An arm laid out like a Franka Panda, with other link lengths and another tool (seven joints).
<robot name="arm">
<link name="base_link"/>
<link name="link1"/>
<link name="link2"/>
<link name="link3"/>
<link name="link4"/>
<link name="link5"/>
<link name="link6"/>
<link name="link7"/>
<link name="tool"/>
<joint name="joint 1" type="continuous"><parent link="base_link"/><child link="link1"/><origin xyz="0 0 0.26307"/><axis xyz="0 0 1"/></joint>
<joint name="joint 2" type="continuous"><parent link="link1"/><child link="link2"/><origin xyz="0 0 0"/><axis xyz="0 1 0"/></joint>
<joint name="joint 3" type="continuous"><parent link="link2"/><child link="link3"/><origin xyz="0 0 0.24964"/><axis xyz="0 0 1"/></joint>
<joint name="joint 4" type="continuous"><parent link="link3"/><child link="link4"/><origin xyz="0.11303 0 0"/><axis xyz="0 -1 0"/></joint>
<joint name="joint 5" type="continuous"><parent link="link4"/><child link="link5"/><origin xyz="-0.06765 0 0.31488"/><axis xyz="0 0 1"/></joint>
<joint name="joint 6" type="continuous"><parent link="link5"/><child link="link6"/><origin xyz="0 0 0"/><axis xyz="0 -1 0"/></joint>
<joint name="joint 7" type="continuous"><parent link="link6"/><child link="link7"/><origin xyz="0.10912 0 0"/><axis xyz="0 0 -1"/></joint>
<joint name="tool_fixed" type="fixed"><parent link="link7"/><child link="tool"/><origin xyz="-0.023 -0.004 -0.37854" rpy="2.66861 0 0.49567"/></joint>
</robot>
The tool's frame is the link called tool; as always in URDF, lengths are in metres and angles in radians. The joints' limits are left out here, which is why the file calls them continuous.
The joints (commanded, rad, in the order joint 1, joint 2, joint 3, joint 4, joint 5, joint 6, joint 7), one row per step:
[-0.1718, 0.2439, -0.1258, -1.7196, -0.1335, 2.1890, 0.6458]
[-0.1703, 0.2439, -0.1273, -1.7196, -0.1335, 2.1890, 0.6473]
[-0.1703, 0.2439, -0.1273, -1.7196, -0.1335, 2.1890, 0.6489]
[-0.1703, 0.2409, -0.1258, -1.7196, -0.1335, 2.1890, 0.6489]
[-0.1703, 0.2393, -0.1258, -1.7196, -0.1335, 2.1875, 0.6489]
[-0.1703, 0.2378, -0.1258, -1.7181, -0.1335, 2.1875, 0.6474]
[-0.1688, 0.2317, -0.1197, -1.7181, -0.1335, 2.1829, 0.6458]
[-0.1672, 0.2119, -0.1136, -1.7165, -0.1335, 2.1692, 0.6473]
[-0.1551, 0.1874, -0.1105, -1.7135, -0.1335, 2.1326, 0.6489]
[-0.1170, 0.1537, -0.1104, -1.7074, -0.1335, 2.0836, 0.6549]
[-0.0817, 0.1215, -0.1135, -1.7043, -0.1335, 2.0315, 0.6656]
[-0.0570, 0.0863, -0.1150, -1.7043, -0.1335, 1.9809, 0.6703]
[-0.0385, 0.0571, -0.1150, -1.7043, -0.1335, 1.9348, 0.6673]
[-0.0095, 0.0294, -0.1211, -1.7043, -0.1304, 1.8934, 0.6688]
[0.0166, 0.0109, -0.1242, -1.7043, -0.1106, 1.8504, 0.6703]
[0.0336, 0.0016, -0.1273, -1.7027, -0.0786, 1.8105, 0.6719]
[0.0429, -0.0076, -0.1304, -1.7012, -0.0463, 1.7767, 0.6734]
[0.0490, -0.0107, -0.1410, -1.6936, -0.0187, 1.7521, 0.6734]
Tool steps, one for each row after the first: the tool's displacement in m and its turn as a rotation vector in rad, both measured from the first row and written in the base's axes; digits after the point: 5 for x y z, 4 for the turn. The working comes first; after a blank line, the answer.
Tool pose at each row, in the base's axes (x y z in m, rotation vector in rad; the steps are taken from these numbers as rounded here):
[0.62145, -0.21886, 0.07365, 2.4529, -0.5420, 0.1608]
[0.62147, -0.21888, 0.07369, 2.4524, -0.5438, 0.1606]
[0.62149, -0.21885, 0.07369, 2.4522, -0.5458, 0.1603]
[0.62238, -0.21797, 0.07560, 2.4527, -0.5454, 0.1646]
[0.62216, -0.21794, 0.07639, 2.4527, -0.5457, 0.1647]
[0.62299, -0.21816, 0.07810, 2.4523, -0.5448, 0.1687]
[0.62413, -0.21323, 0.08114, 2.4561, -0.5356, 0.1737]
[0.62513, -0.20823, 0.09232, 2.4586, -0.5345, 0.1856]
[0.62075, -0.19767, 0.10332, 2.4650, -0.5219, 0.1783]
[0.61822, -0.17281, 0.11959, 2.4771, -0.4888, 0.1787]
[0.61086, -0.15156, 0.13279, 2.4872, -0.4664, 0.1658]
[0.60071, -0.13617, 0.14637, 2.4956, -0.4476, 0.1522]
[0.58991, -0.12413, 0.15685, 2.5031, -0.4228, 0.1366]
[0.58068, -0.10886, 0.16692, 2.5133, -0.3998, 0.1258]
[0.56986, -0.08820, 0.17087, 2.5390, -0.3781, 0.0997]
[0.55882, -0.06867, 0.17085, 2.5734, -0.3678, 0.0629]
[0.54911, -0.05320, 0.17207, 2.6064, -0.3664, 0.0305]
[0.54353, -0.04544, 0.17420, 2.6324, -0.3766, 0.0075]

[0.00002, -0.00002, 0.00004, -0.0001, -0.0003, -0.0014]
[0.00004, 0.00001, 0.00004, 0.0002, -0.0006, -0.0029]
[0.00093, 0.00089, 0.00195, 0.0001, -0.0036, -0.0015]
[0.00071, 0.00092, 0.00274, 0.0002, -0.0037, -0.0017]
[0.00154, 0.00070, 0.00445, -0.0008, -0.0063, -0.0002]
[0.00268, 0.00563, 0.00749, 0.0004, -0.0078, 0.0081]
[0.00368, 0.01063, 0.01867, 0.0014, -0.0163, 0.0122]
[-0.00070, 0.02119, 0.02967, 0.0057, -0.0085, 0.0204]
[-0.00323, 0.04605, 0.04594, 0.0109, -0.0014, 0.0458]
[-0.01059, 0.06730, 0.05914, 0.0178, 0.0125, 0.0602]
[-0.02074, 0.08269, 0.07272, 0.0239, 0.0260, 0.0716]
[-0.03154, 0.09473, 0.08320, 0.0286, 0.0426, 0.0865]
[-0.04077, 0.11000, 0.09327, 0.0359, 0.0548, 0.1018]
[-0.05159, 0.13066, 0.09722, 0.0606, 0.0753, 0.1153]
[-0.06263, 0.15019, 0.09720, 0.0971, 0.0987, 0.1200]
[-0.07234, 0.16566, 0.09842, 0.1334, 0.1164, 0.1193]
[-0.07792, 0.17342, 0.10055, 0.1635, 0.1255, 0.1118]

